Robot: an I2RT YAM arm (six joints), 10 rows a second.
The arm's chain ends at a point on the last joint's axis. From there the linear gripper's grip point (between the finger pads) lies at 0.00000 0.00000 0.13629 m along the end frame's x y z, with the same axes.
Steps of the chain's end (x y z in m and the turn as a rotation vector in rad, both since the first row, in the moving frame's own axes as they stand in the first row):
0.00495, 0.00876, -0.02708, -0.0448, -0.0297, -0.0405
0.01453, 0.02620, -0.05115, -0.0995, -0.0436, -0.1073
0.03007, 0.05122, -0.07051, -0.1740, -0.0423, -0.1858
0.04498, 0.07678, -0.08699, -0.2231, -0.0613, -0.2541
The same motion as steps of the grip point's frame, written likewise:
0.00103, 0.01494, -0.02728, -0.0448, -0.0297, -0.0405
0.00934, 0.04003, -0.05195, -0.0995, -0.0436, -0.1073
0.02656, 0.07520, -0.07268, -0.1740, -0.0423, -0.1858
0.04061, 0.10764, -0.09060, -0.2231, -0.0613, -0.2541

